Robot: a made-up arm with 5 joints. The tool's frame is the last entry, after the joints.
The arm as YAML. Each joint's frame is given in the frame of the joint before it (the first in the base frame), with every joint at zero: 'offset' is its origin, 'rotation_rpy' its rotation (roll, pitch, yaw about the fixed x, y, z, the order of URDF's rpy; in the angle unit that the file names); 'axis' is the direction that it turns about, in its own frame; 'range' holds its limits. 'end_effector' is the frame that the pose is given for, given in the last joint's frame.
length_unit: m
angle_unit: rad
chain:
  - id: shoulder
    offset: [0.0, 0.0, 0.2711]
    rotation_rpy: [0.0, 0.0, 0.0]
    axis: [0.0, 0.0, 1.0]
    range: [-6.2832, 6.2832]
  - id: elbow
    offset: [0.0, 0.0, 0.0]
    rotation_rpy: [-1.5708, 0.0, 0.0]
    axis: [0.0, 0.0, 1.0]
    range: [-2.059, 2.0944]
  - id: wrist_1
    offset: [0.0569, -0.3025, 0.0]
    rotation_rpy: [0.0, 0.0, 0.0]
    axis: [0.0, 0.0, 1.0]
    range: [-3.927, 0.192]
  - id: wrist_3
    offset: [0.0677, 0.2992, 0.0]
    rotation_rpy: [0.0, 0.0, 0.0]
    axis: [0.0, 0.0, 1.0]
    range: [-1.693, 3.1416]
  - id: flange
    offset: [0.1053, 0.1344, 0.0]
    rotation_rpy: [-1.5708, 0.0, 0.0]
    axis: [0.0, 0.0, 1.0]
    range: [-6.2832, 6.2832]
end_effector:
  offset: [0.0, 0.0, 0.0]
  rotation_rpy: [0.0, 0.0, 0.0]
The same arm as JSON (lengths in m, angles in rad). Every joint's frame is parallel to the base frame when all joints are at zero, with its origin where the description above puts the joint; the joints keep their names.
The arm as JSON. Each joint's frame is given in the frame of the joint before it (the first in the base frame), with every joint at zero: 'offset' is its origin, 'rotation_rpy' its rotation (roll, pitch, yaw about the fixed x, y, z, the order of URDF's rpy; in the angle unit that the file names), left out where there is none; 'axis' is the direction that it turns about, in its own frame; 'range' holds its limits. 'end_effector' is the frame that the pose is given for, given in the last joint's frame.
{
  "length_unit": "m",
  "angle_unit": "rad",
  "chain": [
    {
      "id": "shoulder",
      "offset": [
        0.0,
        0.0,
        0.2711
      ],
      "axis": [
        0.0,
        0.0,
        1.0
      ],
      "range": [
        -6.2832,
        6.2832
      ]
    },
    {
      "id": "elbow",
      "offset": [
        0.0,
        0.0,
        0.0
      ],
      "axis": [
        0.0,
        1.0,
        0.0
      ],
      "range": [
        -2.059,
        2.0944
      ]
    },
    {
      "id": "wrist_1",
      "offset": [
        0.0569,
        0.0,
        0.3025
      ],
      "axis": [
        0.0,
        1.0,
        0.0
      ],
      "range": [
        -3.927,
        0.192
      ]
    },
    {
      "id": "wrist_3",
      "offset": [
        0.0677,
        0.0,
        -0.2992
      ],
      "axis": [
        0.0,
        1.0,
        0.0
      ],
      "range": [
        -1.693,
        3.1416
      ]
    },
    {
      "id": "flange",
      "offset": [
        0.1053,
        0.0,
        -0.1344
      ],
      "axis": [
        0.0,
        0.0,
        -1.0
      ],
      "range": [
        -6.2832,
        6.2832
      ]
    }
  ],
  "end_effector": {
    "offset": [
      0.0,
      0.0,
      0.0
    ],
    "rotation_rpy": [
      3.1416,
      0.0,
      0.0
    ]
  }
}

